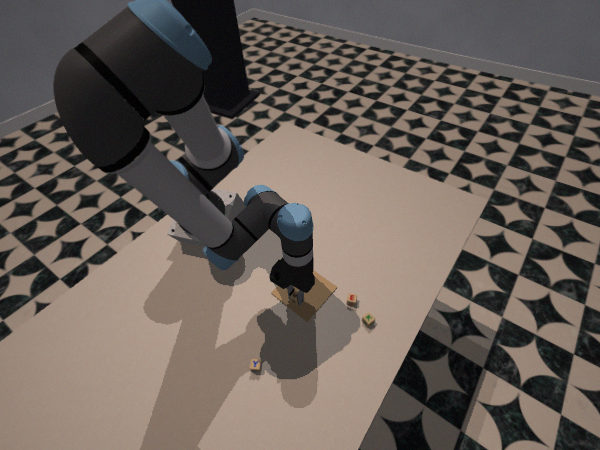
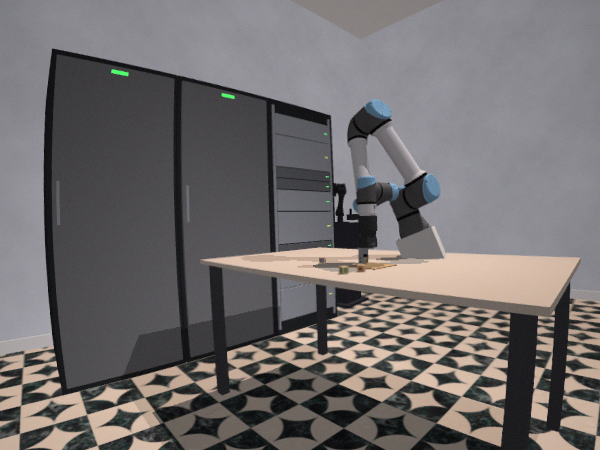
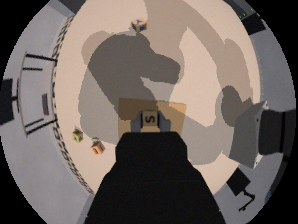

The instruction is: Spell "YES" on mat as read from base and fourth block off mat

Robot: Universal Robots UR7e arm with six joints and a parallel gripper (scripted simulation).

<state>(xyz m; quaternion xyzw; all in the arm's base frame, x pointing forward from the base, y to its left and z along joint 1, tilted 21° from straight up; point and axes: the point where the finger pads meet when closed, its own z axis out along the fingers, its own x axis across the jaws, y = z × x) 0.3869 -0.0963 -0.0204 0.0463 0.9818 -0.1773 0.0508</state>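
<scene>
My gripper is now 1 cm above the S block. Round my hand: mat: 4 cm to the left, 3 cm below.
</scene>
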